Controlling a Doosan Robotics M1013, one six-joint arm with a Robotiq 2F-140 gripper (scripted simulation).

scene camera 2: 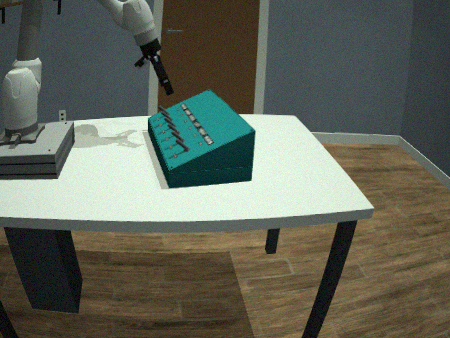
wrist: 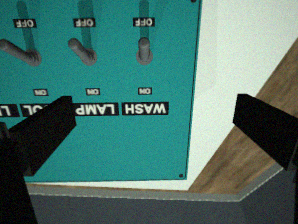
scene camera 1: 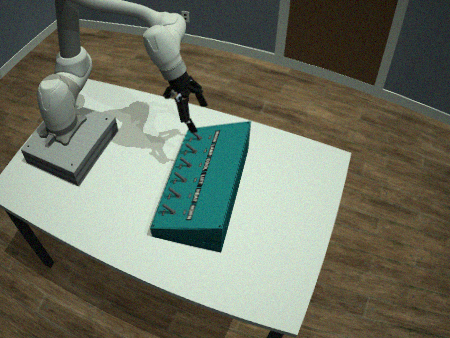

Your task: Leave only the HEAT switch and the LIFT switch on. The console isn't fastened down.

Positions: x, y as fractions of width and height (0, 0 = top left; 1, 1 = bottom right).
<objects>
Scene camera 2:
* teal sloped console: 0.49, 0.43
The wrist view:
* gripper: 0.52, 0.49
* teal sloped console: 0.45, 0.53
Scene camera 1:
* gripper: 0.44, 0.35
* teal sloped console: 0.45, 0.63
</objects>
